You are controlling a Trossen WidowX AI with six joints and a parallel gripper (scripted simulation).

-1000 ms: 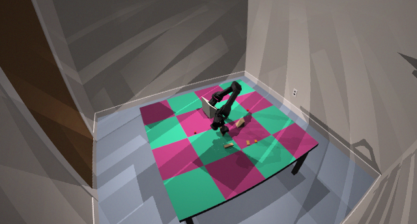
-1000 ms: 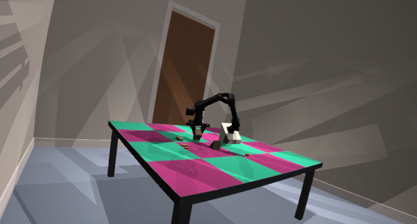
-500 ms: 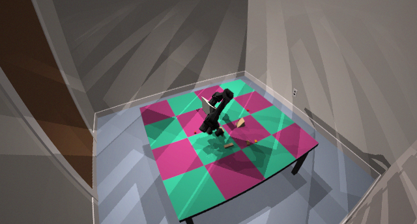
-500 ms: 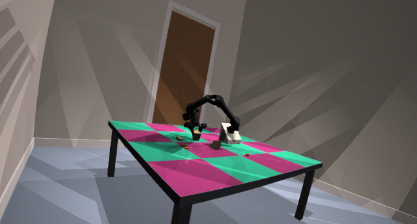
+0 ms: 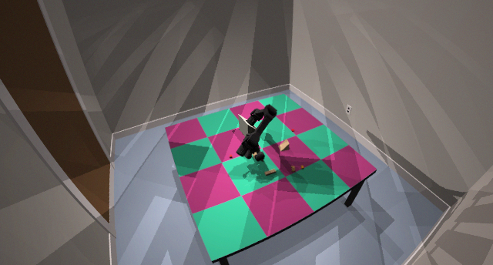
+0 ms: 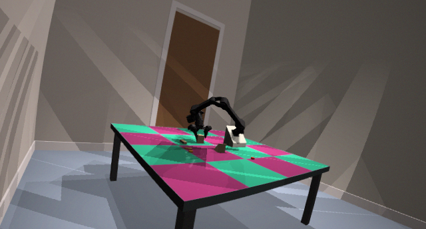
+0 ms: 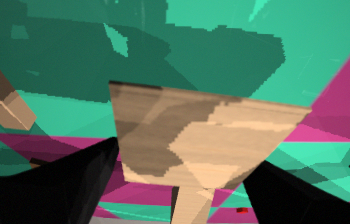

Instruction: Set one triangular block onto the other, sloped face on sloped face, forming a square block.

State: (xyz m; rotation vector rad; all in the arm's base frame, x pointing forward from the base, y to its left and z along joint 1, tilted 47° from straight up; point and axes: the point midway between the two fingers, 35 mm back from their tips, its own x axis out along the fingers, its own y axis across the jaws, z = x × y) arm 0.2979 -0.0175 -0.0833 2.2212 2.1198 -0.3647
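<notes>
The triangular block is 20 mm to the right of my gripper tip. From my gripper tip the other things lie so: flat wooden bar 140 mm ahead, 30 mm below, 10 mm to the right; tiny red piece 190 mm to the right, 120 mm behind, 30 mm below.
</notes>
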